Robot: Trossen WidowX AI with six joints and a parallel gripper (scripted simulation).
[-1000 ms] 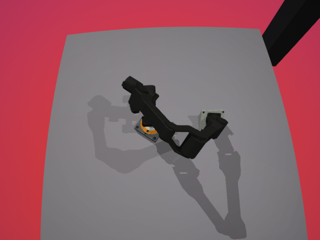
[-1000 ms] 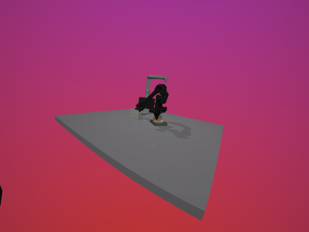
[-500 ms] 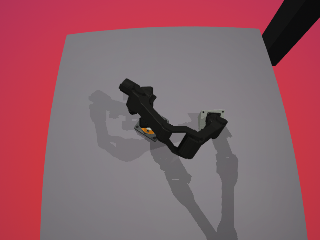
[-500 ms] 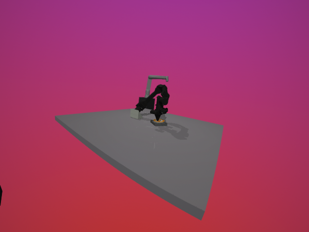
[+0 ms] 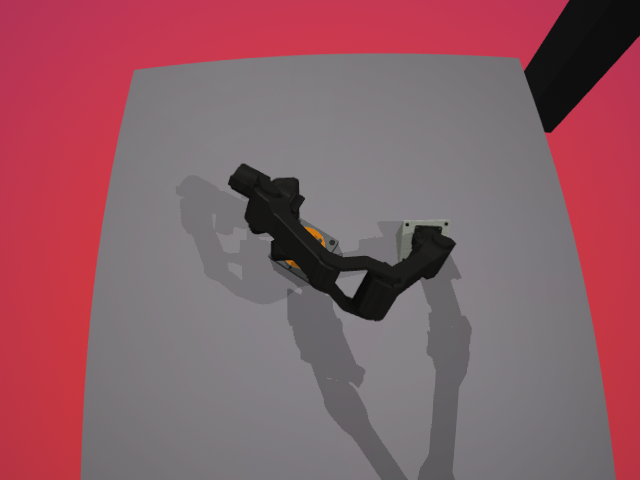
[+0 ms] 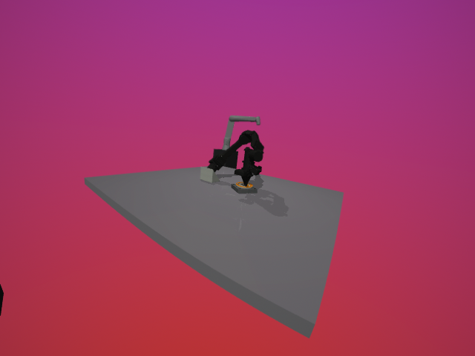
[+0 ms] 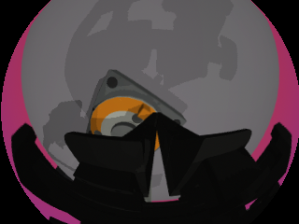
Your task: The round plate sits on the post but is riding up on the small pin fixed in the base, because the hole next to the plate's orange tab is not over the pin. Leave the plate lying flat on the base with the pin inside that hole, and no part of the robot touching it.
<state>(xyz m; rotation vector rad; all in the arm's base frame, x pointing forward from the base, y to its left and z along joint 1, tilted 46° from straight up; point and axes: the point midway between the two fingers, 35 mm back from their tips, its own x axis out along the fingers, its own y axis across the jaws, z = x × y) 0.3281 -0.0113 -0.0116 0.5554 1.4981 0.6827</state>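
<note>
My gripper tip is 4 cm to the right of the square base, 4 cm past it and 2 cm above it.
</note>
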